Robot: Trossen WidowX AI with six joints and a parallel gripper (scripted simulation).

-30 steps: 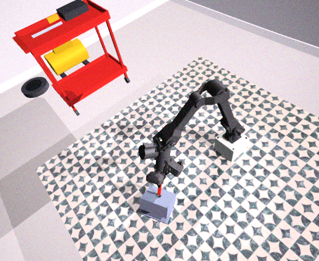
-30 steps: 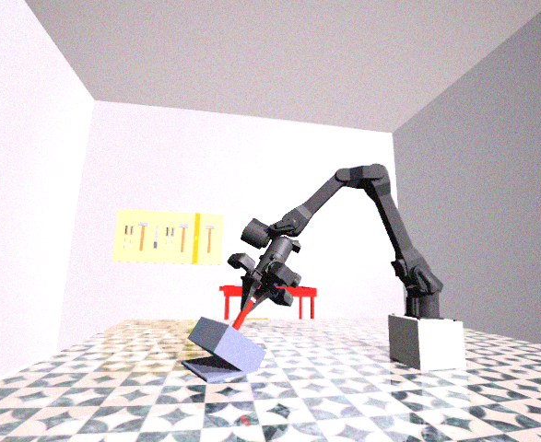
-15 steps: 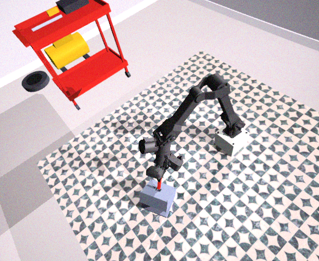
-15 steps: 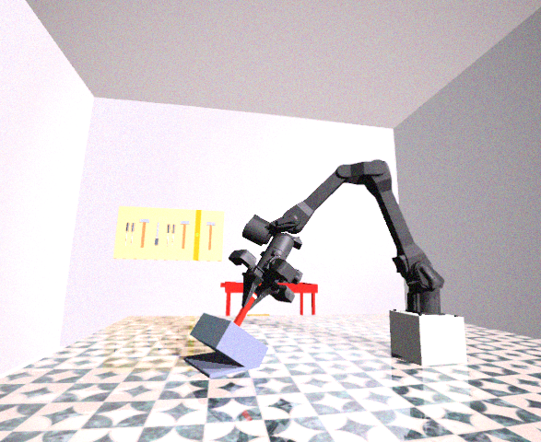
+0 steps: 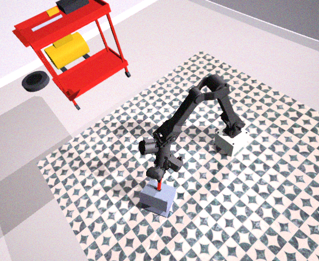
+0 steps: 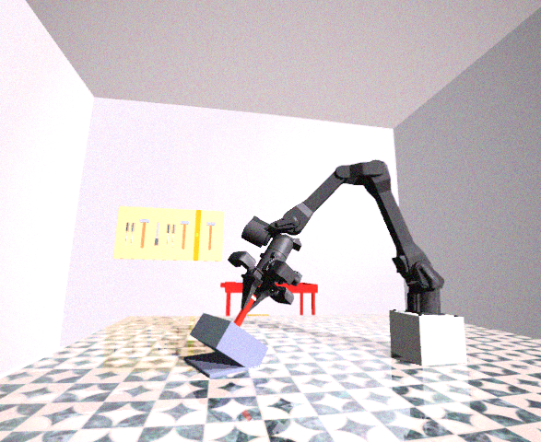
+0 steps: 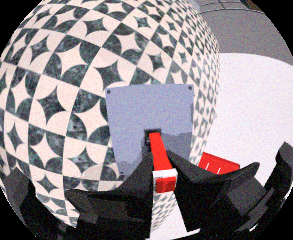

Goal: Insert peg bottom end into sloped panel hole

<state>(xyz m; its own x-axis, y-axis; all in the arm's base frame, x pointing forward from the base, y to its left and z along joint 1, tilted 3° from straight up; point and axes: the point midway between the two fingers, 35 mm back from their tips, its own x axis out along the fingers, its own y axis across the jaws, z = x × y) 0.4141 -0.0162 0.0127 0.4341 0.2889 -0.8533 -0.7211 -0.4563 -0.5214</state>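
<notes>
Now: the sloped panel 60 mm below my gripper tip, 30 mm ahead of it and 20 mm to the left of it. The rest, counted from my gripper tip: red peg (10 mm behind, 10 mm above).
</notes>
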